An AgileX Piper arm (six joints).
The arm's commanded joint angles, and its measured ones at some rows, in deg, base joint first. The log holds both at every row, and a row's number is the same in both.
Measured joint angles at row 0:
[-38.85 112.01 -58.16 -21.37 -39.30 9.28]
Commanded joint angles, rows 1 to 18:
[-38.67 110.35 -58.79 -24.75 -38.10 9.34]
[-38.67 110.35 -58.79 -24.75 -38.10 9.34]
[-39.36 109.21 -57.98 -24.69 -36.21 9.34]
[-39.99 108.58 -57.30 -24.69 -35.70 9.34]
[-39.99 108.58 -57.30 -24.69 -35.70 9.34]
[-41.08 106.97 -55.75 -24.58 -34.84 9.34]
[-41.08 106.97 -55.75 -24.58 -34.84 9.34]
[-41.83 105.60 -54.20 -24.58 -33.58 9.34]
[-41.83 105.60 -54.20 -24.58 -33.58 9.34]
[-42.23 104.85 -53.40 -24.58 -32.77 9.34]
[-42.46 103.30 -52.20 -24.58 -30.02 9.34]
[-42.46 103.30 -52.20 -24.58 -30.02 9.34]
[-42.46 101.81 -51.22 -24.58 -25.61 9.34]
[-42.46 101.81 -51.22 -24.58 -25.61 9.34]
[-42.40 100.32 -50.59 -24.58 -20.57 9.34]
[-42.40 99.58 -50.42 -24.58 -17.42 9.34]
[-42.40 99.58 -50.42 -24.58 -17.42 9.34]
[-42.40 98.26 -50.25 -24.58 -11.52 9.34]
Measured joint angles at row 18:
[-42.17 100.44 -50.65 -24.47 -18.79 9.45]
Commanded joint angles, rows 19 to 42:
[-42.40 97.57 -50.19 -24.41 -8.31 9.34]
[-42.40 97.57 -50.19 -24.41 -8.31 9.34]
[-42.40 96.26 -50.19 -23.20 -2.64 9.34]
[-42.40 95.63 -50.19 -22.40 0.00 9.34]
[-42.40 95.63 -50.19 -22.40 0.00 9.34]
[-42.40 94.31 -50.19 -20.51 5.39 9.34]
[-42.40 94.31 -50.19 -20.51 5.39 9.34]
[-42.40 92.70 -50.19 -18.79 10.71 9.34]
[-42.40 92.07 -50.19 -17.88 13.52 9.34]
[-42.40 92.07 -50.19 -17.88 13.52 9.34]
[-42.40 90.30 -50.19 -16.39 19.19 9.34]
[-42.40 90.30 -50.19 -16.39 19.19 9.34]
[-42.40 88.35 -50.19 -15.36 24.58 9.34]
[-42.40 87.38 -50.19 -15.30 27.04 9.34]
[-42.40 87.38 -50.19 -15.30 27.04 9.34]
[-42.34 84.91 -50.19 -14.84 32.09 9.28]
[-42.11 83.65 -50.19 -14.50 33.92 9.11]
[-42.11 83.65 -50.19 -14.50 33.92 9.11]
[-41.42 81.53 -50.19 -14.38 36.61 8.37]
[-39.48 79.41 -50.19 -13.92 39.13 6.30]
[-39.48 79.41 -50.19 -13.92 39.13 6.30]
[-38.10 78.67 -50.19 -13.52 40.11 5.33]
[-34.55 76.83 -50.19 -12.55 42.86 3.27]
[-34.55 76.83 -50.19 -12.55 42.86 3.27]
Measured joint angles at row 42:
[-38.16 79.18 -50.53 -13.87 39.25 6.13]
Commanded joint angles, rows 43 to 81:
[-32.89 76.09 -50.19 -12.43 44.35 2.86]
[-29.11 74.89 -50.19 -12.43 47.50 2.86]
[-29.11 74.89 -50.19 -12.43 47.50 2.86]
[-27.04 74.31 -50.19 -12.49 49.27 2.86]
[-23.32 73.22 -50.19 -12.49 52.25 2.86]
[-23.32 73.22 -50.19 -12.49 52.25 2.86]
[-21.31 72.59 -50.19 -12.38 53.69 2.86]
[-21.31 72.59 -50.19 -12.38 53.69 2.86]
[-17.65 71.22 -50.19 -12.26 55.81 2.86]
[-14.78 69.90 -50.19 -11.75 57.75 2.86]
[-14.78 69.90 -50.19 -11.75 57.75 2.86]
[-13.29 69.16 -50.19 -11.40 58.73 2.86]
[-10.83 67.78 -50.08 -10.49 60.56 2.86]
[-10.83 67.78 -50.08 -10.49 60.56 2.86]
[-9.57 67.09 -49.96 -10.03 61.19 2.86]
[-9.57 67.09 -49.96 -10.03 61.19 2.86]
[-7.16 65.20 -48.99 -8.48 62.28 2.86]
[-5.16 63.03 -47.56 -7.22 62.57 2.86]
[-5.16 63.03 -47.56 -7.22 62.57 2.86]
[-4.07 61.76 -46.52 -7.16 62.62 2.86]
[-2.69 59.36 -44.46 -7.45 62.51 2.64]
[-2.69 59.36 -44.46 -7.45 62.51 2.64]
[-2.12 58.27 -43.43 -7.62 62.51 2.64]
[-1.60 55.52 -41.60 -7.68 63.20 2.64]
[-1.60 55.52 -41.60 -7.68 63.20 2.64]
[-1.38 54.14 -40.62 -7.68 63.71 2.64]
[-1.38 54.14 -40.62 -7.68 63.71 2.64]
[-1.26 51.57 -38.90 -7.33 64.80 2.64]
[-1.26 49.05 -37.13 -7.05 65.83 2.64]
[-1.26 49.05 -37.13 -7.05 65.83 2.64]
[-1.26 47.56 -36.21 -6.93 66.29 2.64]
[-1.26 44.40 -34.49 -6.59 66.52 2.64]
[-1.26 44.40 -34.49 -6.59 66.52 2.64]
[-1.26 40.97 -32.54 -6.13 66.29 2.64]
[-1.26 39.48 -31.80 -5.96 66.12 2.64]
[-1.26 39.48 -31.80 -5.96 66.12 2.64]
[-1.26 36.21 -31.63 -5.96 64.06 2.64]
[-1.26 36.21 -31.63 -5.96 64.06 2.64]
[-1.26 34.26 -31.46 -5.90 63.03 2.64]
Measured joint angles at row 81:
[-1.49 38.50 -32.09 -6.13 65.83 2.98]
